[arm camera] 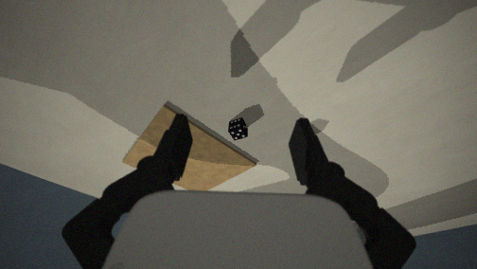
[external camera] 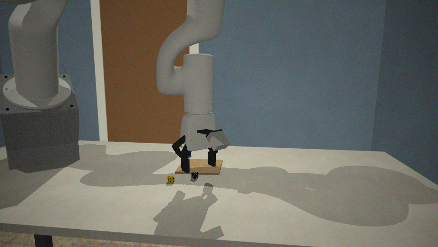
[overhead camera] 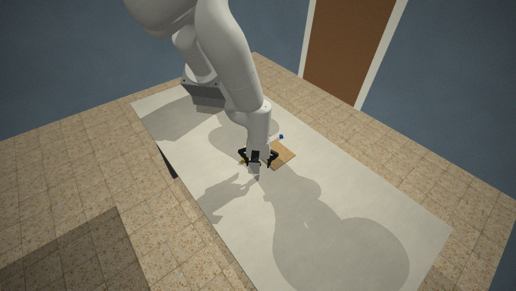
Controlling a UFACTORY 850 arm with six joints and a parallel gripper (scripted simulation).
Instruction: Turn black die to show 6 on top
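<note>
The black die lies 40 mm below my hand, 20 mm to the left of it and 20 mm behind it. Round my hand: blue die (220 mm to the left, 100 mm behind, 40 mm below); tan square mat (120 mm to the left, 40 mm below, 30 mm behind); yellow die (80 mm behind, 40 mm below, 30 mm to the right).
</note>
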